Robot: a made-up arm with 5 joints.
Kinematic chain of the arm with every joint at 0, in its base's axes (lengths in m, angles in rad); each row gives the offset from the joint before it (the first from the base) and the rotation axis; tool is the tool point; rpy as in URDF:
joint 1: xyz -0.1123 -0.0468 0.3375 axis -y
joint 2: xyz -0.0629 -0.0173 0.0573 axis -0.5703 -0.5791 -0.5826
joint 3: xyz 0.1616 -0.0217 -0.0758 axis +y
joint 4: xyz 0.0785 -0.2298 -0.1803 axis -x
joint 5: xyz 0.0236 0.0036 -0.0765 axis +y
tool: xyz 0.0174 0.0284 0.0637 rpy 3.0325 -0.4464 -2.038
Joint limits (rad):
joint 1: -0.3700..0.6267
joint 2: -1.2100..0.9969
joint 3: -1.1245..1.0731
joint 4: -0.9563..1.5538
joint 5: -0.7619..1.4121
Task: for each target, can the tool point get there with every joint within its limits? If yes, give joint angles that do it. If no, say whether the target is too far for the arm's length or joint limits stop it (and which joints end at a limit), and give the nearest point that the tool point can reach.
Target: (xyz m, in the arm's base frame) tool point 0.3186 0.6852 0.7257
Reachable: no: too far | nearest point 0.2138 0.1798 0.2775 | short by 0.684 m
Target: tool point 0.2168 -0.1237 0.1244
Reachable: yes | joints 0.4835 -0.4528 -0.0105 0.1990 0.4330
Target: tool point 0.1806 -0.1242 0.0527
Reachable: yes | joints -0.1798 -0.4735 -0.7710 0.3952 0.4739
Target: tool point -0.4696 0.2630 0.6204
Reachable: no: joint limits stop it (at a limit: joint 1, joint 2, joint 3, joint 4, joint 5) | nearest point -0.4100 -0.0087 0.1628 | short by 0.536 m
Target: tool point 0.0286 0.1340 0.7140
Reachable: no: joint limits stop it (at a limit: joint 1, joint 3, joint 4, joint 5) | nearest point 0.2250 -0.1158 0.4890 | short by 0.389 m
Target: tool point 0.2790 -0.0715 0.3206
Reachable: yes | joints 0.5127 -0.6067 -0.9416 -0.1121 0.5274
